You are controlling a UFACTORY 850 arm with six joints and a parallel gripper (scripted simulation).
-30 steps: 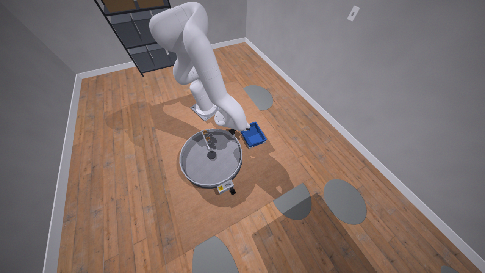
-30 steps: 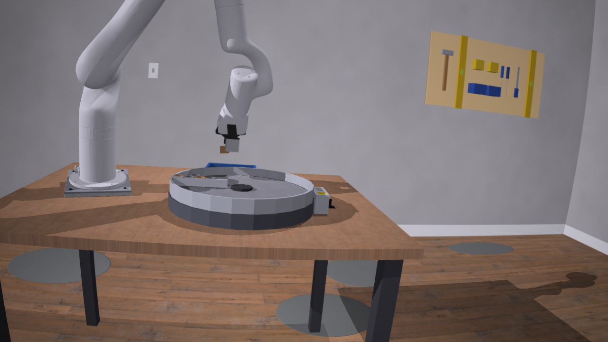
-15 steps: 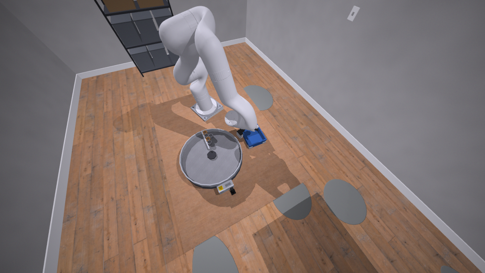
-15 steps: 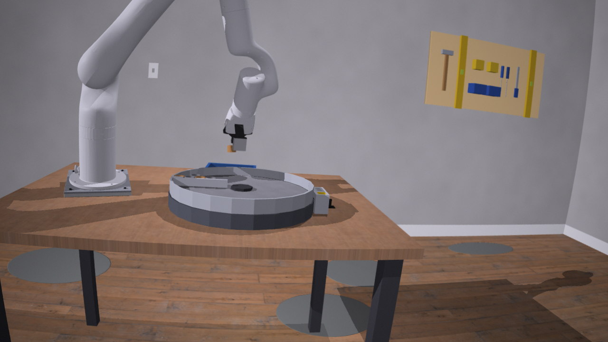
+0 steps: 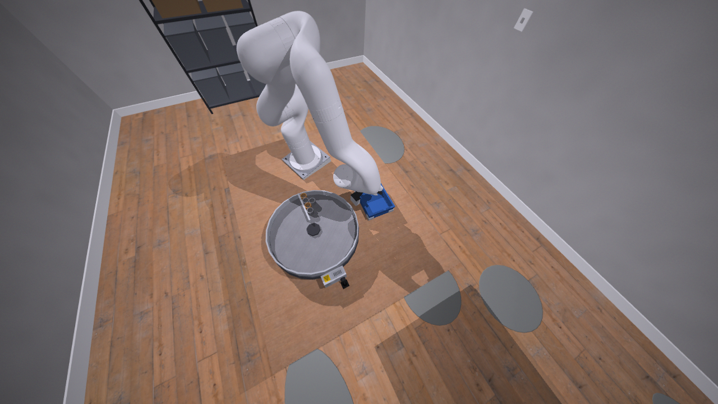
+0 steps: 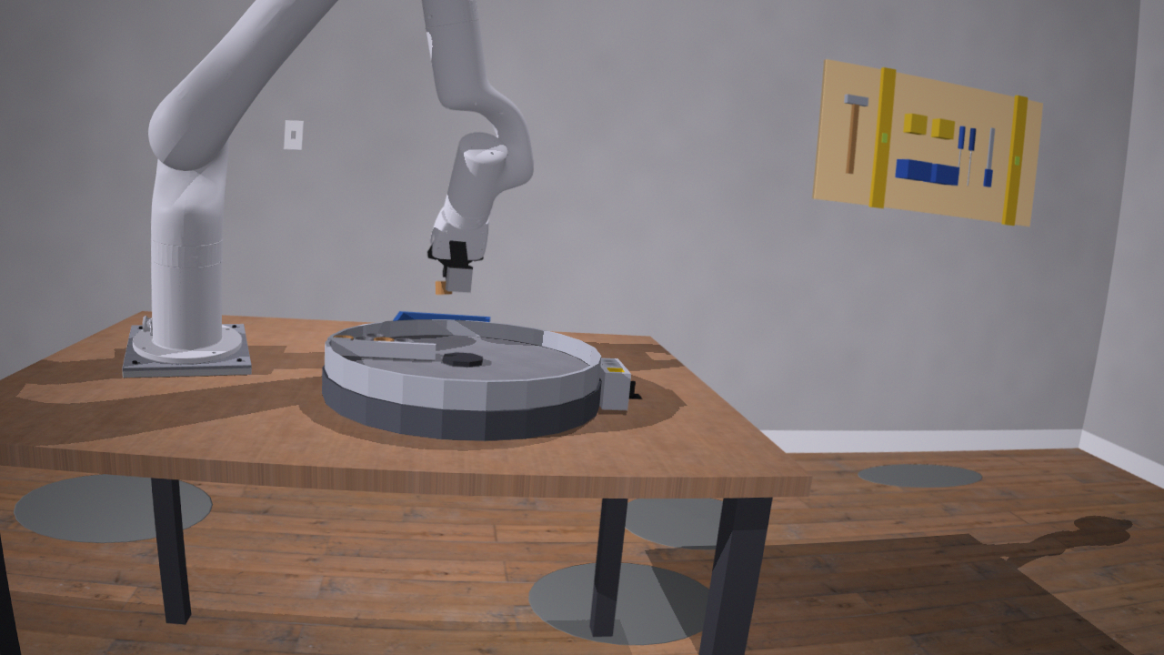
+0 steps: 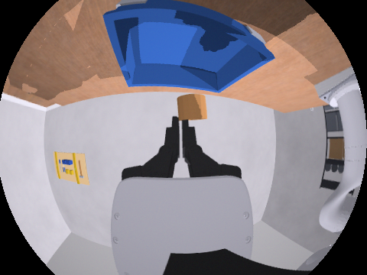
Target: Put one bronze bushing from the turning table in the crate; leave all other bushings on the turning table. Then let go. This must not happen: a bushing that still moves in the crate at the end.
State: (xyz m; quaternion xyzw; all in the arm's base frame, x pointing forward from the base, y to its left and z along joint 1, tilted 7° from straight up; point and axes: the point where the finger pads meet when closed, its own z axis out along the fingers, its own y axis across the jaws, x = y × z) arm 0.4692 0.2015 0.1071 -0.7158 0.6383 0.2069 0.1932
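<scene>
My gripper is now 12 cm above the blue crate and 1 cm past it. Round my hand: turning table (35 cm to the right, 10 cm below, 1 cm behind).
</scene>
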